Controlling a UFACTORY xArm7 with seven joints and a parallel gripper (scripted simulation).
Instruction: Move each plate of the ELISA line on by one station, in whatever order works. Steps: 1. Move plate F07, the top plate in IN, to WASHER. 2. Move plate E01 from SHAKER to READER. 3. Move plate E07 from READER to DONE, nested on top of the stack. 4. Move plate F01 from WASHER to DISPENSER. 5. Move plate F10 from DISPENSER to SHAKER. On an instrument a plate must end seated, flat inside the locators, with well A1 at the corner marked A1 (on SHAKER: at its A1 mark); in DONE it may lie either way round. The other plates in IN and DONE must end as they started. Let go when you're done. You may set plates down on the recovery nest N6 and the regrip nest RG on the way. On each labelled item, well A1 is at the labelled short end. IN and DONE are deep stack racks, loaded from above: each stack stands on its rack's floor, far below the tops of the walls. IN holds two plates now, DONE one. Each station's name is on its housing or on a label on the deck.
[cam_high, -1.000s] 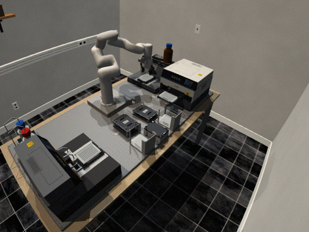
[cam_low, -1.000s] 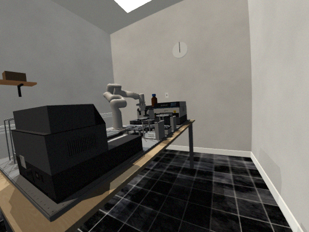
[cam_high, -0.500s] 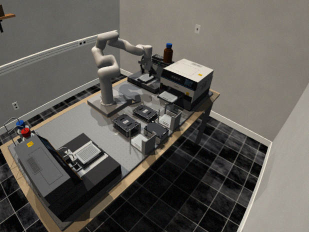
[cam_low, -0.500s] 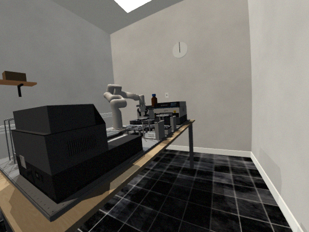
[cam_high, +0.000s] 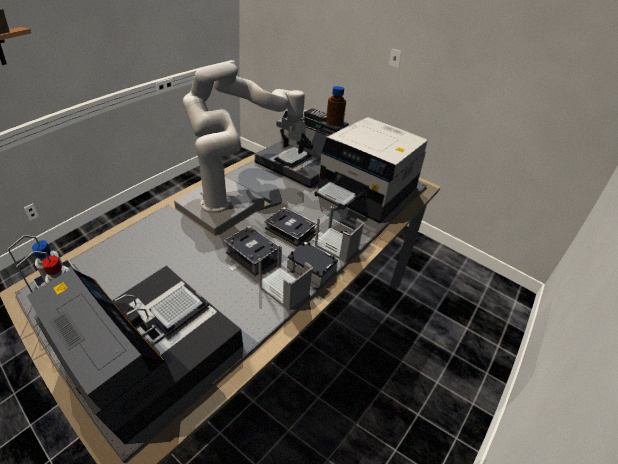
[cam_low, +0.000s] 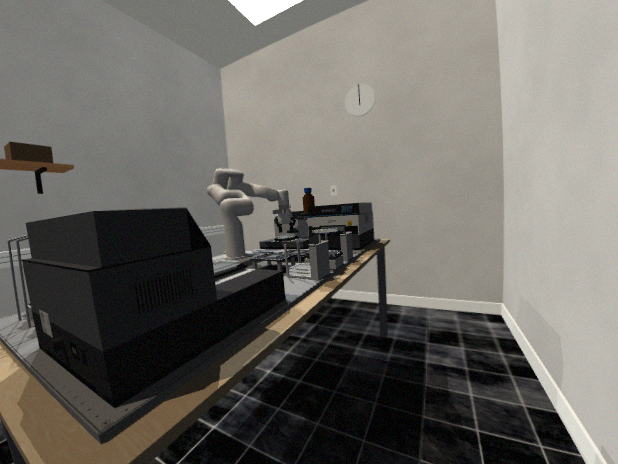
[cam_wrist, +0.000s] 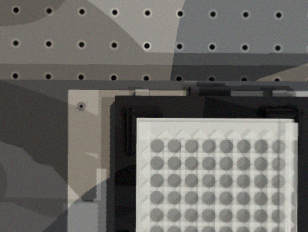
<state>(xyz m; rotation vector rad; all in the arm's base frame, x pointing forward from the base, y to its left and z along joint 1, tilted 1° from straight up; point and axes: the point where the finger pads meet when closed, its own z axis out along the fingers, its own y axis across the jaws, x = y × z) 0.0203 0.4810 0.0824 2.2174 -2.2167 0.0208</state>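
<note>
The dispenser tray is 50 mm below my hand. The rest, counted from my hand: brown bottle (110 mm ahead, 180 mm to the left, 180 mm above); then N6 label (300 mm ahead, 290 mm to the right, 110 mm below); then dispenser (180 mm to the left, 20 mm below).
</note>
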